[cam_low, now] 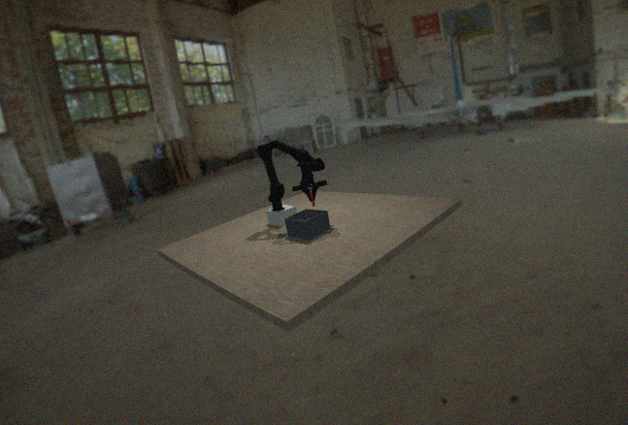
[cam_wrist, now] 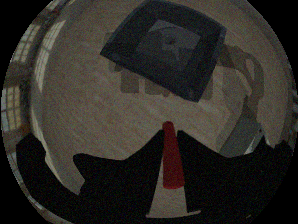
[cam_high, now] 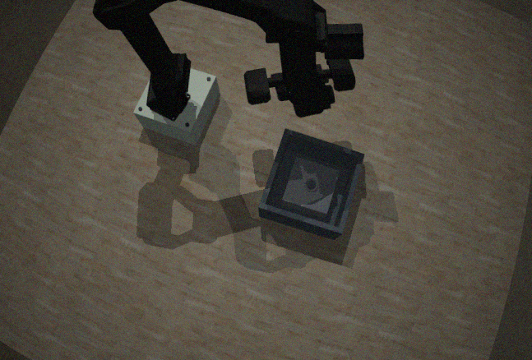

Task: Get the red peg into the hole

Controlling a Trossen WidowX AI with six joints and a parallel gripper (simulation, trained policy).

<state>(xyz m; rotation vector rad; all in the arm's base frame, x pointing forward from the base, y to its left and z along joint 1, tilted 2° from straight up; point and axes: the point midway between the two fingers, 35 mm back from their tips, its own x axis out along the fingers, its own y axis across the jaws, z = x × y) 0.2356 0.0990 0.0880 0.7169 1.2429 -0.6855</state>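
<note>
Right now my gripper tip is 8 cm short of the grey plate, 11 cm to the left of it and 8 cm above it. Also, from my gripper tip: dark grey box: 8 cm ahead, 11 cm to the right, 10 cm below; then red peg: 1 cm behind, 1 cm to the left, 1 cm above.
</note>
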